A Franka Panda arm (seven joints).
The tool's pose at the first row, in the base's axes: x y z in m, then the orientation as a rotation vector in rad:
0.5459, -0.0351, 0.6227, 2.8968, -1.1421, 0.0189
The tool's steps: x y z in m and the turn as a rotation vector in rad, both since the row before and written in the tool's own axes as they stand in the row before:
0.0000, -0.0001, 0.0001, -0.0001, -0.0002, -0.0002
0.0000, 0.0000, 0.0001, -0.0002, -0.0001, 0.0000
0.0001, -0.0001, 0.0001, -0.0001, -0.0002, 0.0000
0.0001, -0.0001, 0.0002, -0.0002, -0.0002, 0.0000
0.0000, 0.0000, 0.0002, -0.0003, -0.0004, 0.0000
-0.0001, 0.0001, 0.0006, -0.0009, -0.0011, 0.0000
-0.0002, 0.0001, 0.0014, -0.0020, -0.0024, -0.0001
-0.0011, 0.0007, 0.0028, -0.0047, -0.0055, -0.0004
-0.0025, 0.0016, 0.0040, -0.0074, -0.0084, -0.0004
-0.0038, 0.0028, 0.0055, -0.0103, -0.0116, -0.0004
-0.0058, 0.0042, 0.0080, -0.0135, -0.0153, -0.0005
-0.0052, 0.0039, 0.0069, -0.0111, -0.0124, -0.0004
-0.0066, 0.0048, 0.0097, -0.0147, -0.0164, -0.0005
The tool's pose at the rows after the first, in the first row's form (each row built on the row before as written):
0.5460, -0.0350, 0.6226, 2.8969, -1.1418, 0.0185
0.5460, -0.0350, 0.6225, 2.8968, -1.1418, 0.0182
0.5461, -0.0350, 0.6224, 2.8968, -1.1418, 0.0179
0.5462, -0.0350, 0.6222, 2.8967, -1.1418, 0.0175
0.5462, -0.0350, 0.6220, 2.8966, -1.1418, 0.0167
0.5461, -0.0350, 0.6214, 2.8962, -1.1417, 0.0146
0.5459, -0.0350, 0.6200, 2.8953, -1.1413, 0.0100
0.5446, -0.0348, 0.6172, 2.8933, -1.1400, -0.0007
0.5416, -0.0344, 0.6132, 2.8898, -1.1383, -0.0171
0.5368, -0.0340, 0.6078, 2.8847, -1.1360, -0.0397
0.5294, -0.0333, 0.6001, 2.8779, -1.1330, -0.0693
0.5225, -0.0328, 0.5936, 2.8720, -1.1304, -0.0933
0.5137, -0.0321, 0.5845, 2.8639, -1.1269, -0.1249

